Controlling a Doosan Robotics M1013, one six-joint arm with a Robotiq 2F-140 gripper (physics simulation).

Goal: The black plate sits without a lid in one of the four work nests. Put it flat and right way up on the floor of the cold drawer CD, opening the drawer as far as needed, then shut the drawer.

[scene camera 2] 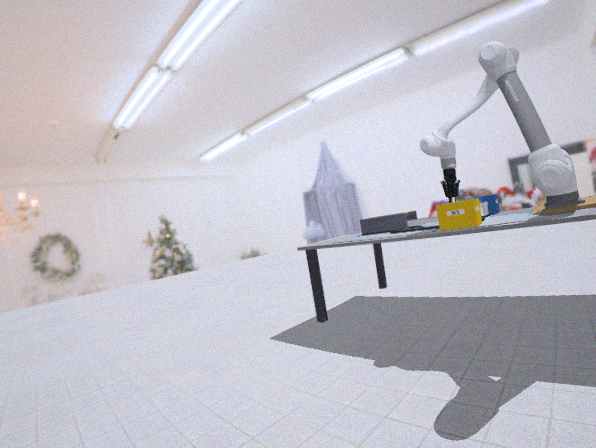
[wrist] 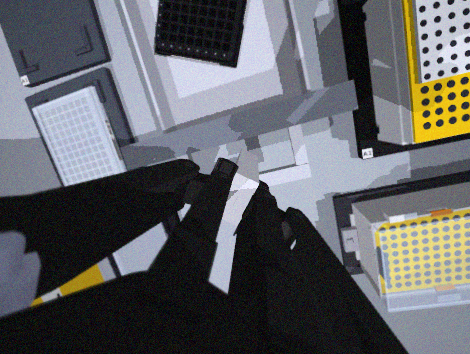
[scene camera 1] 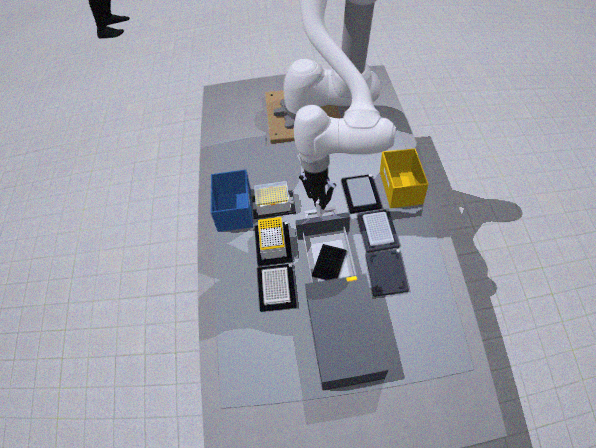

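Seen in the pictures: gripper, between the fingertips: (wrist: 242,167) (scene camera 1: 321,213); arm's base, origin of its link: (scene camera 2: 563,204).
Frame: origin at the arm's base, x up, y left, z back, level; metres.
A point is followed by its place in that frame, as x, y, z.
The black plate (scene camera 1: 330,261) @(0.002, -0.031, -0.757) (wrist: 200,30) @(0.007, -0.021, -0.729) lies inside the pulled-out drawer, turned at an angle to its walls. It looks flat, with its wells facing up in the wrist view. The drawer's dark front panel (scene camera 1: 322,226) @(0.042, -0.035, -0.639) (wrist: 280,117) @(0.075, -0.072, -0.627) stands well out from the grey cabinet (scene camera 1: 350,330) @(0.083, -0.026, -1.046) (scene camera 2: 385,223) @(0.037, 0.060, -1.008). A pale handle (wrist: 301,171) @(0.057, -0.079, -0.579) is on the panel's outer side. My gripper (scene camera 1: 320,211) @(0.057, -0.032, -0.595) (scene camera 2: 451,200) @(0.057, -0.032, -0.595) (wrist: 242,167) @(0.057, -0.032, -0.595) is shut and empty, pointing down at the handle, just outside the front panel. Whether the fingertips touch the handle or panel cannot be told.
A dark empty nest (scene camera 1: 387,272) @(-0.007, 0.151, -0.833) (wrist: 55,42) @(-0.007, 0.149, -0.781) and a nest with a white plate (scene camera 1: 378,229) @(0.005, 0.160, -0.666) (wrist: 77,135) @(0.001, 0.161, -0.674) flank the drawer. Yellow-topped racks (scene camera 1: 271,234) (wrist: 430,255) stand opposite. A blue bin (scene camera 1: 225,220) @(0.045, -0.367, -0.548) and a yellow bin (scene camera 1: 407,195) @(0.047, 0.293, -0.570) (scene camera 2: 460,220) @(0.016, 0.371, -0.467) stand farther out.
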